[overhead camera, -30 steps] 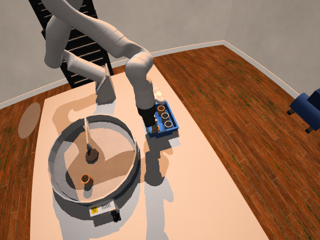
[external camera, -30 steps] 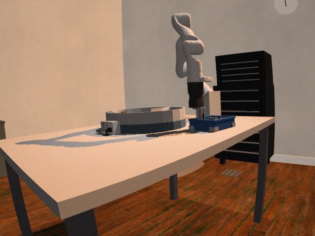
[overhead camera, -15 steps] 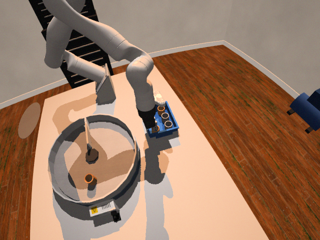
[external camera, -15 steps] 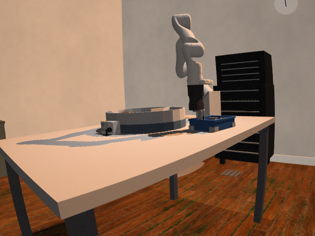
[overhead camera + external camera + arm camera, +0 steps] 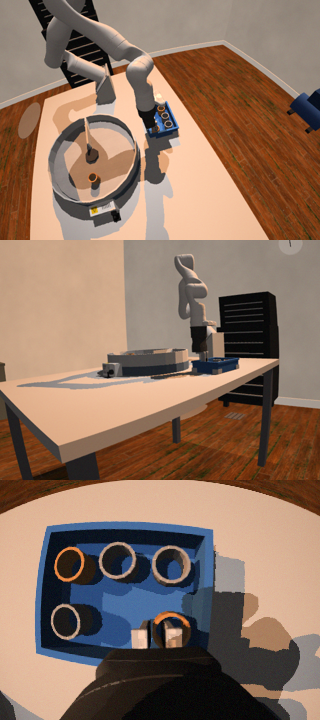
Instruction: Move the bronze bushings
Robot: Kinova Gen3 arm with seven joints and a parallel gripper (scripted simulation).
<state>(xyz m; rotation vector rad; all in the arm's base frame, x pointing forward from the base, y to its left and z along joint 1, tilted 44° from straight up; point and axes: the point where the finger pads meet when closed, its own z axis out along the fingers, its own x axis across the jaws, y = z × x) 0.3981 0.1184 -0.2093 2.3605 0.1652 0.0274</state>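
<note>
Now: hand 4 cm past the blue crate, 3 cm to the right of it and 2 cm above it. The rest, counted from my hand: turntable disc: 31 cm to the right, 8 cm ahead, 1 cm above.
</note>
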